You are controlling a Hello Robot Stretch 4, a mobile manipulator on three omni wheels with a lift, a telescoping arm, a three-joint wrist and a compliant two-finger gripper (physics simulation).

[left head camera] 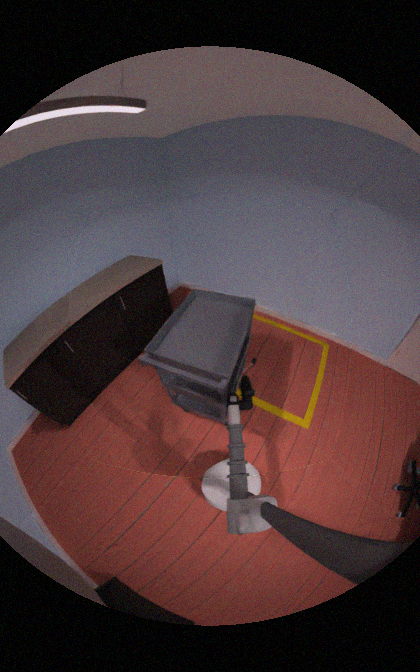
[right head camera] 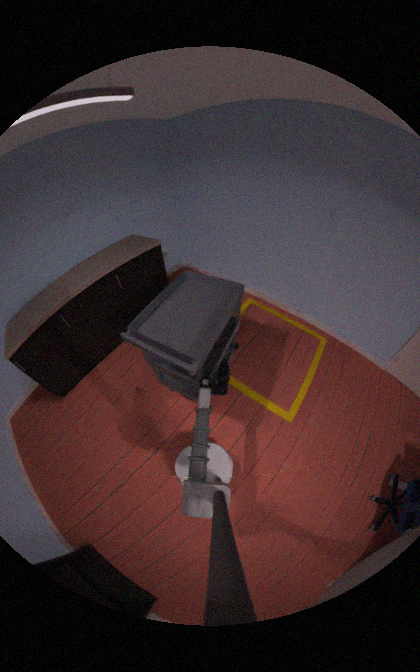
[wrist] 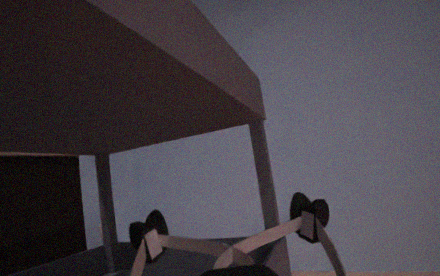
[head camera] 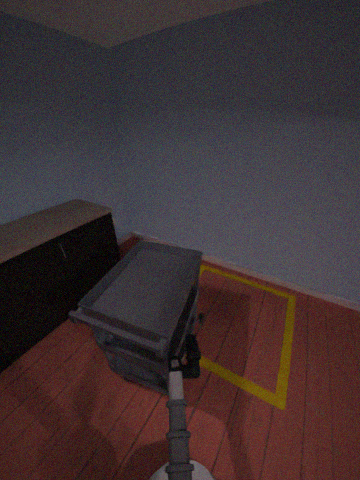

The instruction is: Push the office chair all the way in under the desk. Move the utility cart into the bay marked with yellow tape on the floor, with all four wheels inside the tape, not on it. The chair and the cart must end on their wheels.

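Places are measured from the robot's base along level axes (x ahead, y left, z up), in centimetres.
Pixels of known places: gripper, fingertip midpoint: [right head camera: 225, 341] [wrist: 228, 218] [head camera: 189, 313].
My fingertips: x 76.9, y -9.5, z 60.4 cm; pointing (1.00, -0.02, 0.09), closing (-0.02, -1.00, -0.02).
Behind a point stands the place of what it marks.
The grey utility cart [head camera: 145, 295] {y 14.3, x 77.5, z 76.7 cm} [left head camera: 205, 330] [right head camera: 192, 310] {y 10.9, x 87.4, z 76.7 cm} [wrist: 125, 90] {y -0.6, x 78.8, z 74.6 cm} stands upright at the left side of the yellow tape bay [head camera: 286, 350] {y -94.1, x 77.5, z -2.7 cm} [left head camera: 318, 382] [right head camera: 315, 367] {y -108.5, x 93.5, z -2.7 cm}. Its top hides part of the bay's left side in the head camera; its wheels cannot be made out. My gripper [wrist: 228, 218] {y -9.5, x 76.9, z 60.4 cm} is open, its fingers apart below the cart's top tray, at its right side. A corner post [wrist: 263, 175] {y -17.7, x 103.8, z 63.5 cm} shows between and beyond the fingertips; contact cannot be told. The office chair [left head camera: 415, 487] [right head camera: 412, 505] shows partly at the right edge, black legs and blue seat. The desk cannot be made out for certain.
A dark cabinet [head camera: 55, 270] {y 95.1, x 124.2, z 56.9 cm} [left head camera: 95, 345] [right head camera: 90, 320] {y 112.4, x 99.4, z 52.7 cm} with a wooden top stands along the left wall, close to the cart. The back wall [head camera: 250, 200] {y -83.1, x 182.3, z 90.5 cm} rises behind the bay. A dark object [left head camera: 140, 605] [right head camera: 95, 580] lies at the lower left. A pale surface [right head camera: 370, 565] shows at the lower right.
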